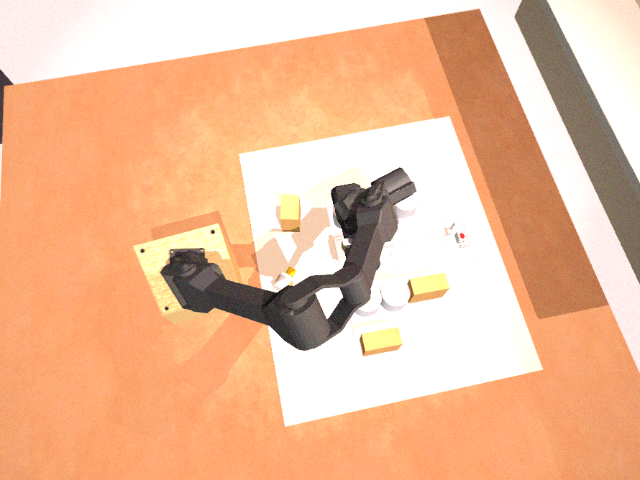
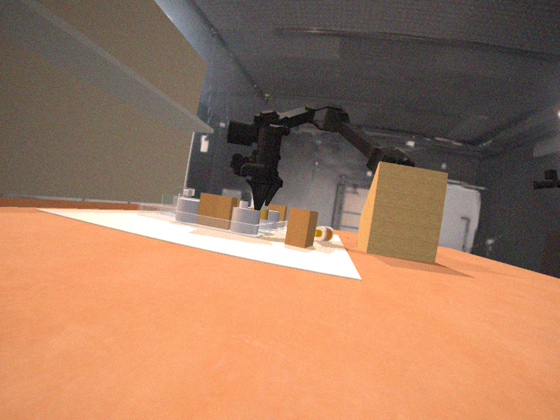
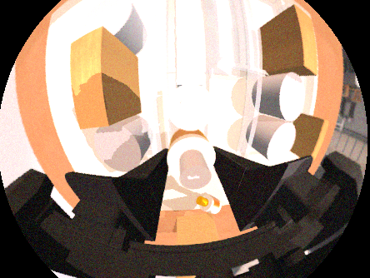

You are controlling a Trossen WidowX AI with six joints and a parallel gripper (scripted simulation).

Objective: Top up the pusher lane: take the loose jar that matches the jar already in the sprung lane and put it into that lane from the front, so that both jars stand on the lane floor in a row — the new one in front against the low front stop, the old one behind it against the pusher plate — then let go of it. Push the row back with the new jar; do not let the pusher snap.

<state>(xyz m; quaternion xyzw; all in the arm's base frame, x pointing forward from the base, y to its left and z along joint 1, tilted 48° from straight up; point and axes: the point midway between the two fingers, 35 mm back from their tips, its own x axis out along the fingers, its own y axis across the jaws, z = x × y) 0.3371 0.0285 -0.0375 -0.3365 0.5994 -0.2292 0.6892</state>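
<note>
Now: gripper tip 13 cm past the orange-brown block, 9 cm to the right of it and 1 cm above it. The rest, counted from my gripper tip: red dot 23 cm ahead, 2 cm to the right, 2 cm above; then clear sprung lane 15 cm ahead, 3 cm below, 1 cm to the right.
</note>
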